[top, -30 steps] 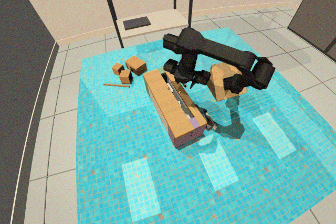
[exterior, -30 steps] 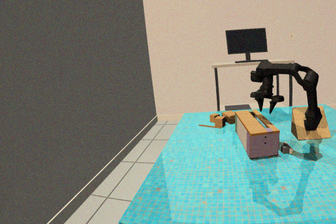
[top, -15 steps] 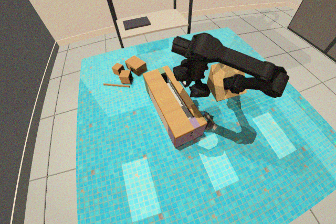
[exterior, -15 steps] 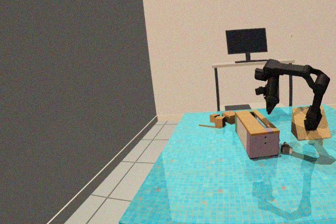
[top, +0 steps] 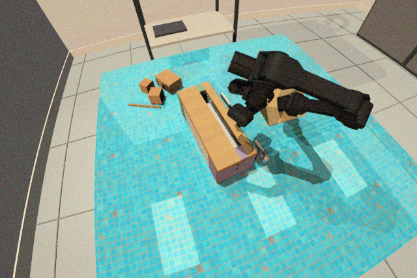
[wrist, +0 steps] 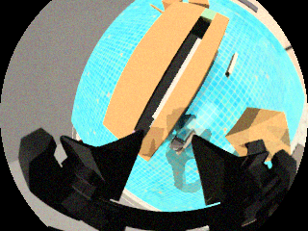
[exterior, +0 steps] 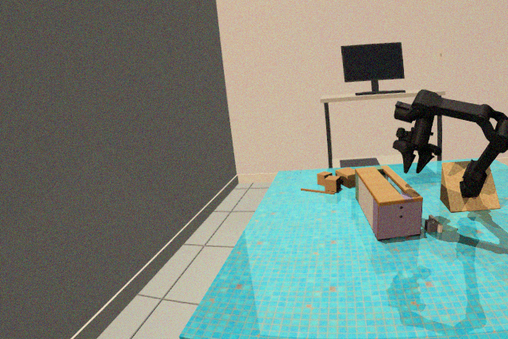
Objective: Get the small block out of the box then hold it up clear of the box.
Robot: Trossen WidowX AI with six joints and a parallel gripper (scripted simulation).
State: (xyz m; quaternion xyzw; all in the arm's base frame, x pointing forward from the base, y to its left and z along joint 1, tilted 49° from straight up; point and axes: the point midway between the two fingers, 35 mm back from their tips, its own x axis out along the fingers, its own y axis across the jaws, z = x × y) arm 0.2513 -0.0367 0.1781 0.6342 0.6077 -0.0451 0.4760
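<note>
Right now the small grey block is 160 mm below my gripper tip, 70 mm to the left of it and 60 mm behind it. From my gripper tip the other things lie so: thin stick (350 mm to the right, 350 mm ahead, 170 mm below); then long tan box (120 mm below, 90 mm to the right, 40 mm ahead).
</note>
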